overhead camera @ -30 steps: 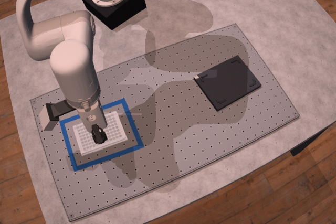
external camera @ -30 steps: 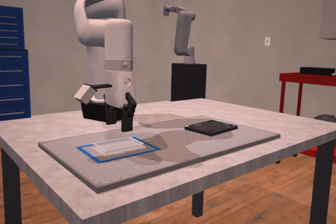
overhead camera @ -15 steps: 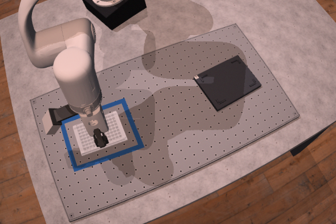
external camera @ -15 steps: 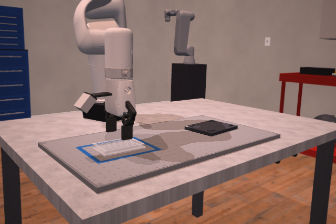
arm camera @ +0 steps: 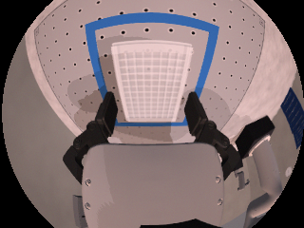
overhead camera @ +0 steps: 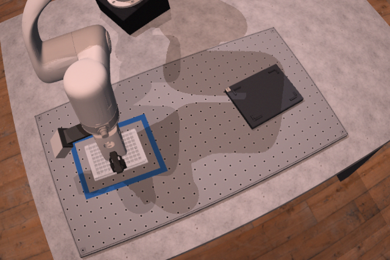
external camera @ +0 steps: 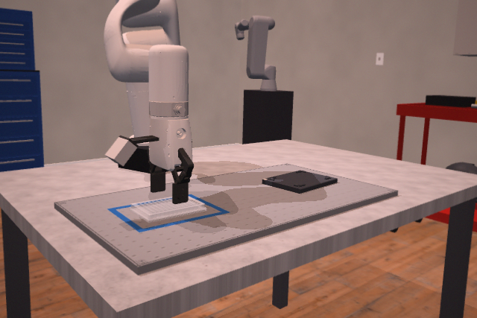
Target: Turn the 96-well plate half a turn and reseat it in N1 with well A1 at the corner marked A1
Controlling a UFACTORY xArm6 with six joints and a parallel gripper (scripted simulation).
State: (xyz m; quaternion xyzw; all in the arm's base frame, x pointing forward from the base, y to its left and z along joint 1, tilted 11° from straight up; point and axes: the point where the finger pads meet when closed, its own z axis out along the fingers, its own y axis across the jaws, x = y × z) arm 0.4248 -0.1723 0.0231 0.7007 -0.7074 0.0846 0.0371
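The 96-well plate is 3 cm below my hand. Also, from my hand: plate nest N1: 39 cm to the left, 3 cm below, 1 cm behind; small A1 mark: 31 cm to the left, 5 cm behind, 3 cm below.
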